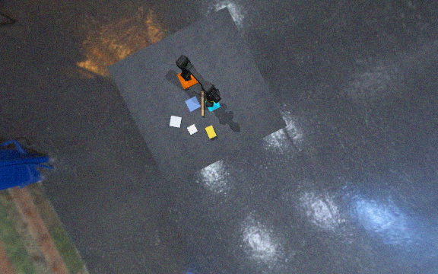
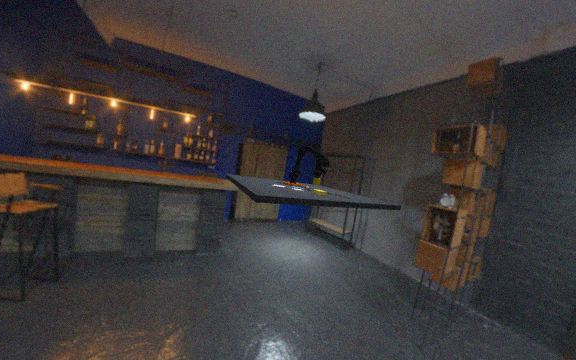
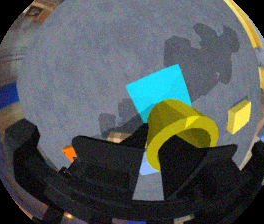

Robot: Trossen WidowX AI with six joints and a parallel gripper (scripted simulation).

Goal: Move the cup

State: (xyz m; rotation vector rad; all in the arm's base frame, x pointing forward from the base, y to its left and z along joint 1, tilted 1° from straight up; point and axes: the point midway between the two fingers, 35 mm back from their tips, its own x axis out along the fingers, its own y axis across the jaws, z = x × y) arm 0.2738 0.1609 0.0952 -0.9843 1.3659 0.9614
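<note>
Right now the wooden stick is 9 cm to the right of my gripper tip, 8 cm below it and 1 cm ahead of it. The rest, counted from my gripper tip: yellow cup 2 cm ahead, 1 cm to the right; then light blue pad 18 cm to the right, 9 cm below, 2 cm behind.
</note>
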